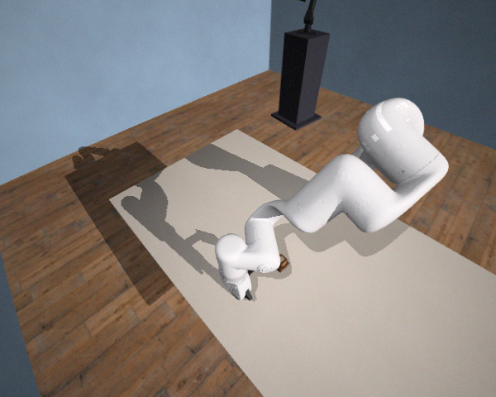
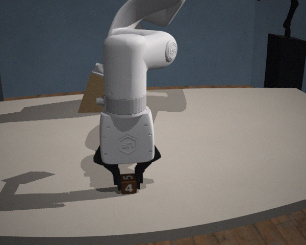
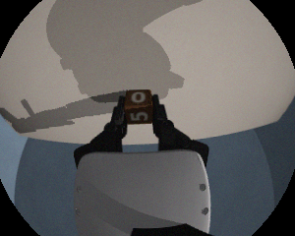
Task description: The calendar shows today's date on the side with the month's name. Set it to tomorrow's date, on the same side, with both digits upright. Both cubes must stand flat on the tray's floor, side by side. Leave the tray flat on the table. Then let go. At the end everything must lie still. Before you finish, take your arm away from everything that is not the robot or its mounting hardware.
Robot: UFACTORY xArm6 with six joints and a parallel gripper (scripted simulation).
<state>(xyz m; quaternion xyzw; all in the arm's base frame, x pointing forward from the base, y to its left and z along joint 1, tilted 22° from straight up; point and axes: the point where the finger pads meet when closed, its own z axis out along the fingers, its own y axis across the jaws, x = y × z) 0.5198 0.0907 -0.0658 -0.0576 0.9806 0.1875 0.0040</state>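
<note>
The brown digit cube lies 1 cm below my hand. Also, from my hand: brown cube (18 cm behind, 1 cm to the left); then brown calendar tray (18 cm behind, 1 cm to the right, 2 cm below).
</note>
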